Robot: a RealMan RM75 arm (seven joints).
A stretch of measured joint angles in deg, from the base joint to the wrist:
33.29, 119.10, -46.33, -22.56, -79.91, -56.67, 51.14
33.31, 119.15, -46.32, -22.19, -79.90, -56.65, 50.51
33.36, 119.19, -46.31, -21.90, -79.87, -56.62, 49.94
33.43, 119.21, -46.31, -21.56, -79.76, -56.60, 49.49
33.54, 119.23, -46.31, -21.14, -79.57, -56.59, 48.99
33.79, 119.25, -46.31, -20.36, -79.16, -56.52, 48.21
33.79, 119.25, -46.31, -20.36, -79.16, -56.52, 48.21
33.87, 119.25, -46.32, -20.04, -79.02, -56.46, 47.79
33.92, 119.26, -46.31, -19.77, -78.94, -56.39, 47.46
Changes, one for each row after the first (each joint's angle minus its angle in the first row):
0.02, 0.05, 0.01, 0.37, 0.01, 0.02, -0.63
0.07, 0.09, 0.02, 0.66, 0.04, 0.05, -1.20
0.14, 0.11, 0.02, 1.00, 0.15, 0.07, -1.65
0.25, 0.13, 0.02, 1.42, 0.34, 0.08, -2.15
0.50, 0.15, 0.02, 2.20, 0.75, 0.15, -2.93
0.50, 0.15, 0.02, 2.20, 0.75, 0.15, -2.93
0.58, 0.15, 0.01, 2.52, 0.89, 0.21, -3.35
0.63, 0.16, 0.02, 2.79, 0.97, 0.28, -3.68

